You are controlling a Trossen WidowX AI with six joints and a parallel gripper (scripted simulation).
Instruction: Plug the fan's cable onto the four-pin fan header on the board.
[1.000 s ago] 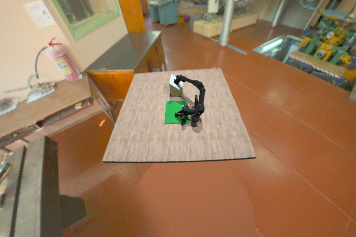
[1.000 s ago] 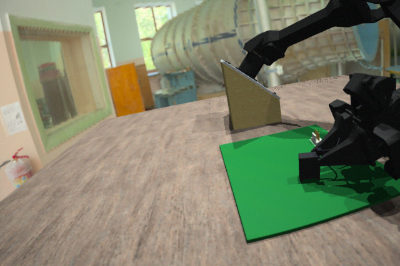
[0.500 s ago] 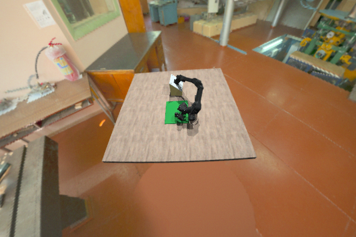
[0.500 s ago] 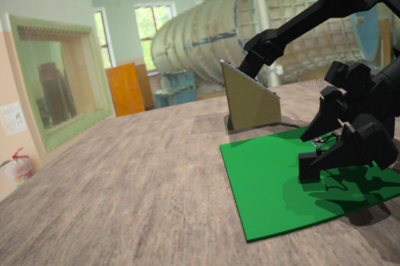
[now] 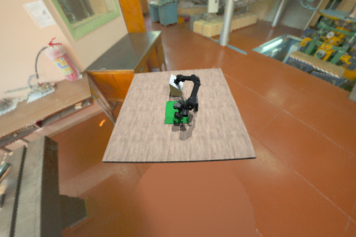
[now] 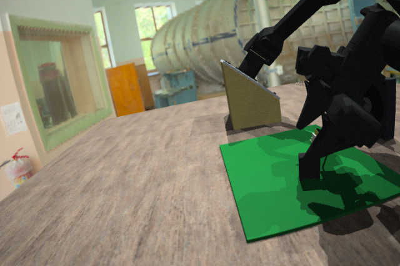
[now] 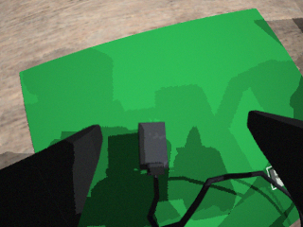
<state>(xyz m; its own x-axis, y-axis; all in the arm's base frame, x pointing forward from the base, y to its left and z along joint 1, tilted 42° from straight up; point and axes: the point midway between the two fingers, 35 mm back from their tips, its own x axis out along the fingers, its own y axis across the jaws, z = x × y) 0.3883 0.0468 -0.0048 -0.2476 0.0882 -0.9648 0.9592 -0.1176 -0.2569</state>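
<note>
My gripper tip is 4 cm above the fan plug, 1 cm to the right of it and 1 cm short of it. Also, from my gripper tip: green board (7 cm below, 4 cm behind, 1 cm to the left); then black fan (21 cm to the left, 11 cm behind); then fan header (10 cm behind, 8 cm to the left, 6 cm below).
</note>
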